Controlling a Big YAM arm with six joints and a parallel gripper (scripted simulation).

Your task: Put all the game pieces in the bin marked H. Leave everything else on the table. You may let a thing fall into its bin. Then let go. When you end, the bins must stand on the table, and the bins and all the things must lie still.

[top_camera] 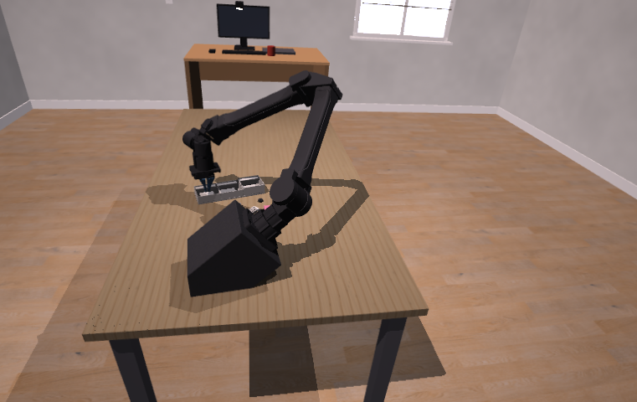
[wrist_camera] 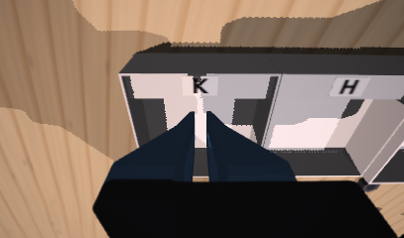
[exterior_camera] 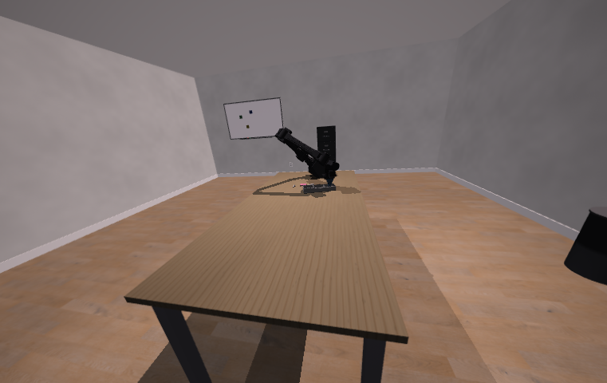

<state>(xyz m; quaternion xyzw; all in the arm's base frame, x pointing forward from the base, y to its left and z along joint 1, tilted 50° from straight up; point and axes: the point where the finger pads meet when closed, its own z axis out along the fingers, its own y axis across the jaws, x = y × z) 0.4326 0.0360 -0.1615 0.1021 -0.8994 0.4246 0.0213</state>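
Now: the white domino 15 cm to the right of my hand, 13 cm behind it and 2 cm below it. From my hand the other things lie so: grey three-bin tray (8 cm to the right, 1 cm below, 1 cm ahead); then small dark object (19 cm to the right, 6 cm behind, 3 cm below); then black battery (9 cm to the right, 9 cm behind, 2 cm below).
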